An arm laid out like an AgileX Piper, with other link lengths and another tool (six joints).
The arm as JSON. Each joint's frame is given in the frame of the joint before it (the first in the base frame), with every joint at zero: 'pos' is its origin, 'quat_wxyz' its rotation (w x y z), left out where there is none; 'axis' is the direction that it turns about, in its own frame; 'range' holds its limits. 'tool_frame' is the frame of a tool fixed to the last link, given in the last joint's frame.
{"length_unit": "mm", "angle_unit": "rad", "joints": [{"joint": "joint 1", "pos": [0.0, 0.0, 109.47], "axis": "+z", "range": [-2.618, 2.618]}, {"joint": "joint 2", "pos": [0.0, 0.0, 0.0], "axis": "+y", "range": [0.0, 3.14]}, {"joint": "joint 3", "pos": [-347.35, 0.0, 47.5], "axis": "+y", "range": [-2.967, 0.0]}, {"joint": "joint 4", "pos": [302.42, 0.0, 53.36], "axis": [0.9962, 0.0, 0.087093], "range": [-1.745, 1.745]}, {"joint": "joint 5", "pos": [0.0, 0.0, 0.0], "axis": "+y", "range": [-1.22, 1.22]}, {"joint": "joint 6", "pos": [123.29, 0.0, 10.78], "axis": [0.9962, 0.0, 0.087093], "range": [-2.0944, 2.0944]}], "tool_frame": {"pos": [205.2, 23.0, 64.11], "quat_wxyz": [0.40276, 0.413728, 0.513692, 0.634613]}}
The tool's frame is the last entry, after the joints.
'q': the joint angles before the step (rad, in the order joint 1, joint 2, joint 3, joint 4, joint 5, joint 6). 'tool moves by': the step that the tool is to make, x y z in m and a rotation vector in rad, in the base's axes. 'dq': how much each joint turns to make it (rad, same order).
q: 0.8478, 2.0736, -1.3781, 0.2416, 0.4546, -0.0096
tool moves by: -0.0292, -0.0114, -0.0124, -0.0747, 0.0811, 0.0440
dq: 0.0059, 0.0000, -0.0297, -0.0047, 0.1444, -0.0081
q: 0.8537, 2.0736, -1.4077, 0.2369, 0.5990, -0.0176
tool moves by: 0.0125, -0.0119, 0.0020, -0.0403, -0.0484, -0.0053
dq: 0.0033, -0.0101, 0.0001, -0.1101, 0.0011, 0.0750
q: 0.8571, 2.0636, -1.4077, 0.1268, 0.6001, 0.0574
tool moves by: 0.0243, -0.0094, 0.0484, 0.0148, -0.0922, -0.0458
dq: 0.0018, -0.0776, 0.0002, -0.1324, 0.0016, 0.1268
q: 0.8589, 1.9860, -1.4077, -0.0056, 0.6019, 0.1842
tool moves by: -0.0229, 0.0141, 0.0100, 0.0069, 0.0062, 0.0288
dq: 0.0397, -0.0206, -0.0002, 0.0055, 0.0194, 0.0094
